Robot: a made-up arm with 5 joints.
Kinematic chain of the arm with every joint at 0, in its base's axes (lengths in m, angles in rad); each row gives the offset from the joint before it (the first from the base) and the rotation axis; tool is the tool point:
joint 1: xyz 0 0 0.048 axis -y
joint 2: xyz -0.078 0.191 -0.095 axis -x
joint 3: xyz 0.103 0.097 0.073 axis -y
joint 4: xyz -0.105 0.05 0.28 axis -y
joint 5: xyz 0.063 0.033 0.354 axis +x
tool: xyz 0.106 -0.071 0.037
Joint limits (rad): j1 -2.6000..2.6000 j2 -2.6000..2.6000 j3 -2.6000..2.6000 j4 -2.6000..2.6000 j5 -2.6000..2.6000
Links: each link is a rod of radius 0.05 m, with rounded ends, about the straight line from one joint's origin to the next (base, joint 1, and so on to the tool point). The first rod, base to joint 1, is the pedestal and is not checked.
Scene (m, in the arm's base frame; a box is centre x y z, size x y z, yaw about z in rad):
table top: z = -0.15
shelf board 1: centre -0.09 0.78 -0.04 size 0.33 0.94 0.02 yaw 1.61
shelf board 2: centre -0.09 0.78 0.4 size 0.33 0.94 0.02 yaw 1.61
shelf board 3: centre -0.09 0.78 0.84 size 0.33 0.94 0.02 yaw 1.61
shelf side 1: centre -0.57 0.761 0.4 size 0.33 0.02 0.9 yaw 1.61
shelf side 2: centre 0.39 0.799 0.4 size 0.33 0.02 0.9 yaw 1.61
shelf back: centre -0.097 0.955 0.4 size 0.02 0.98 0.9 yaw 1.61
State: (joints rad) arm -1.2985 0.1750 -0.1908 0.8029 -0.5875
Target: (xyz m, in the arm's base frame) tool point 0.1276 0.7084 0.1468
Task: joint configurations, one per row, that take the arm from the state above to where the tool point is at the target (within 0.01 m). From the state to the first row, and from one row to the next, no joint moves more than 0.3 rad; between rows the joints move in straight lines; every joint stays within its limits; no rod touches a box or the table.
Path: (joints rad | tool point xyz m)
1: -1.2261 0.1814 -0.1174 0.5302 -0.5716 | 0.6242 0.4768 0.3376
2: -1.1536 0.1877 -0.0440 0.2575 -0.5556 | 0.6170 0.4782 0.3127
3: -1.0812 0.1941 0.0294 -0.0153 -0.5397 | 0.5984 0.4759 0.2821
4: -1.0087 0.2004 0.1028 -0.2880 -0.5238 | 0.5691 0.4694 0.2463
5: -0.9756 0.2660 0.3104 -0.5353 -0.3336 | 0.4847 0.4882 0.2600
6: -0.9424 0.3316 0.5179 -0.7826 -0.1435 | 0.3942 0.4973 0.2564
7: -0.9093 0.3972 0.7255 -1.0299 0.0466 | 0.3028 0.4958 0.2354
8: -0.8761 0.4629 0.9331 -1.2772 0.2367 | 0.2155 0.4834 0.1982
9: -0.8430 0.5285 1.1406 -1.5245 0.4269 | 0.1373 0.4606 0.1468
10: -0.9061 0.6621 1.0032 -1.3054 0.3244 | 0.1479 0.5377 0.1603
11: -0.9692 0.7957 0.8657 -1.0863 0.2219 | 0.1461 0.6221 0.1597
12: -1.0323 0.9294 0.7282 -0.8673 0.1194 | 0.1276 0.7084 0.1468

